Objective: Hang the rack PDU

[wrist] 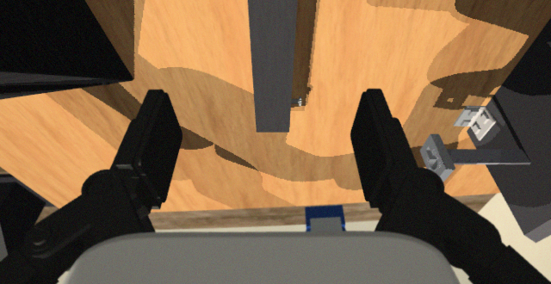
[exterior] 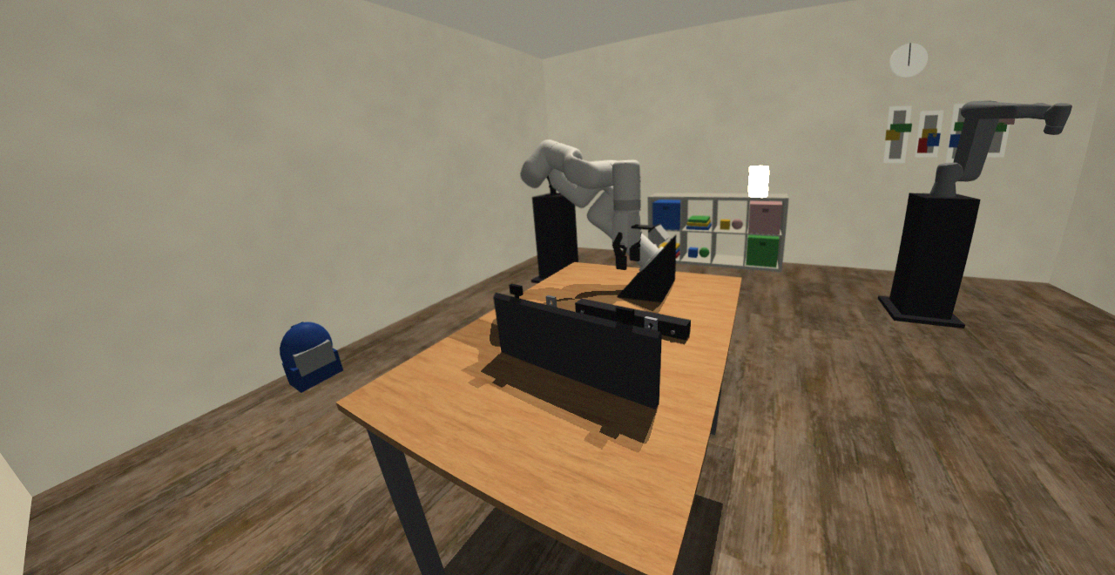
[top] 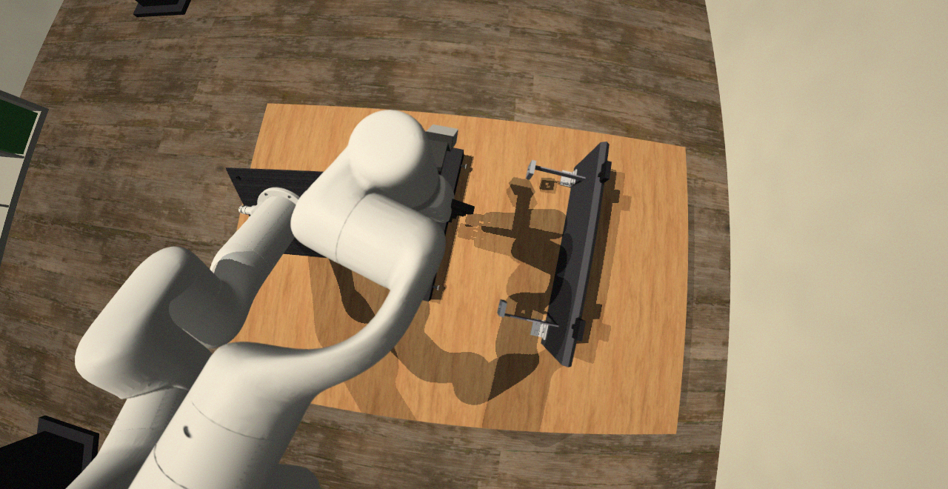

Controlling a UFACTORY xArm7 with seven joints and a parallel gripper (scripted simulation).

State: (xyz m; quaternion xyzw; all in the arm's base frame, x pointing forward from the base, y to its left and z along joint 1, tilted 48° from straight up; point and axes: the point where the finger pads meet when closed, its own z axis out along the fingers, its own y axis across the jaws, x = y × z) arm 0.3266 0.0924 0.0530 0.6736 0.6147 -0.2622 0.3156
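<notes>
The rack PDU lies 2 cm ahead of my hand and 18 cm below it. Round my hand: upright panel: 31 cm ahead, 4 cm to the right, 12 cm below.
</notes>
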